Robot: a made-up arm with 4 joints. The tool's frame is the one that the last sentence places.
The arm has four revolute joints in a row. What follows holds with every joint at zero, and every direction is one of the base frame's. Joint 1 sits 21.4 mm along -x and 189.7 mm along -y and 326.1 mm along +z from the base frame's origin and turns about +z. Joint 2 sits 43.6 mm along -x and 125 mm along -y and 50.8 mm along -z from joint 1 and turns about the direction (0.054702, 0.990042, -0.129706). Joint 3 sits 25.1 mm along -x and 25.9 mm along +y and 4.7 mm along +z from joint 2 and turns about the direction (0.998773, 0.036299, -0.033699). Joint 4 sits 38 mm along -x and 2 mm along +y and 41.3 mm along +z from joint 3 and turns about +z. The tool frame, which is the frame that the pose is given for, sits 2.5 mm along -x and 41.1 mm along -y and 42.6 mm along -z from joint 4; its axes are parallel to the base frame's.
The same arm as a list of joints. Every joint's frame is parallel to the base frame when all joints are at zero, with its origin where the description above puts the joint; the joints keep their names.
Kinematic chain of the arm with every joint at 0, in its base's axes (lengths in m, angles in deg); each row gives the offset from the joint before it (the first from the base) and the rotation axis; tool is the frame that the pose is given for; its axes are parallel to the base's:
joint 1: xyz -0.0214 -0.1897 0.3261 axis +z
joint 2: xyz -0.0436 -0.1250 -0.0508 axis 0.054702 0.990042 -0.129706
joint 3: xyz -0.0251 0.0259 0.0047 axis 0.998773 0.036299 -0.033699
joint 4: xyz -0.0380 0.0020 0.0413 axis +z
tool: xyz -0.0025 -0.0411 -0.0426

